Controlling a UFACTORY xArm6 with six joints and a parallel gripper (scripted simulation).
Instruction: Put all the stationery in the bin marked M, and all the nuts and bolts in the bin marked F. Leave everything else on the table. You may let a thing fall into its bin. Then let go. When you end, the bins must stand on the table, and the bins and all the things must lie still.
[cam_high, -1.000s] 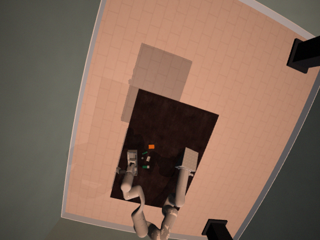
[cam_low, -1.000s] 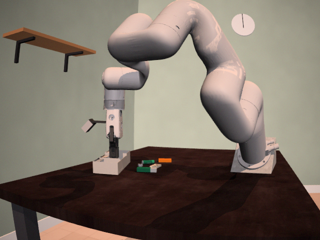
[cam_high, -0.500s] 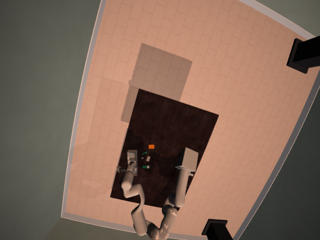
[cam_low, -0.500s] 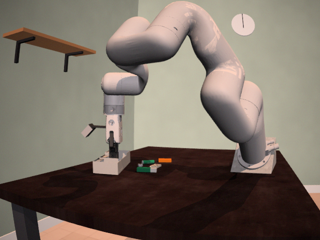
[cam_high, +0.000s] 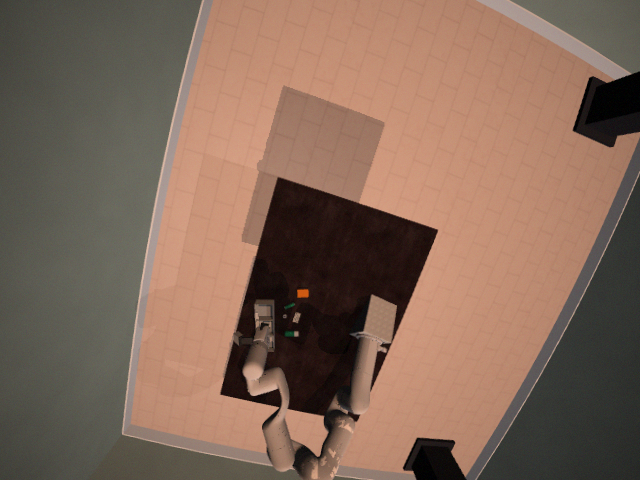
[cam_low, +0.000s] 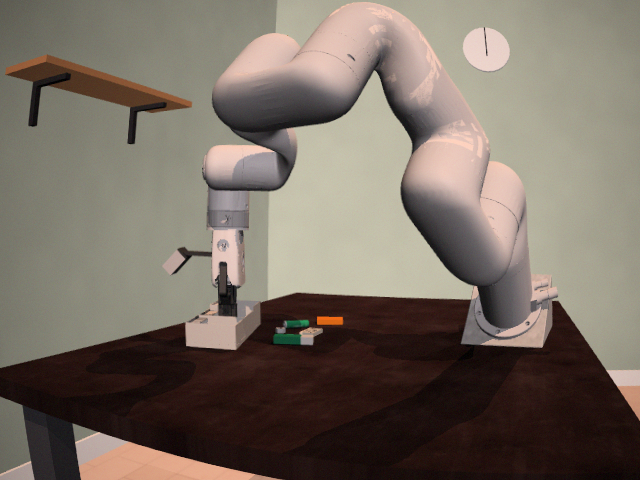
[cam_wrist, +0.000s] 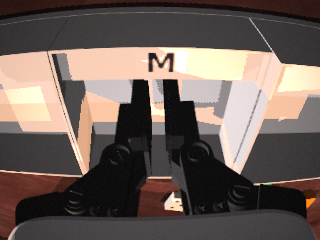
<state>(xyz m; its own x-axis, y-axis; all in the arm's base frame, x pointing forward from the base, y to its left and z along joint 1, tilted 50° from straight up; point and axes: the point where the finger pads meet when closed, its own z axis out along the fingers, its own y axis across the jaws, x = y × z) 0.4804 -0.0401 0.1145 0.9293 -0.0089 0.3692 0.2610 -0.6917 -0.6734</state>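
The pale double bin is 1 cm below my hand. Round my hand: green block 14 cm behind, 3 cm below, 2 cm to the left; then green cylinder 12 cm to the right, 9 cm behind, 3 cm below; then steel nut 8 cm behind, 6 cm to the right, 3 cm below.
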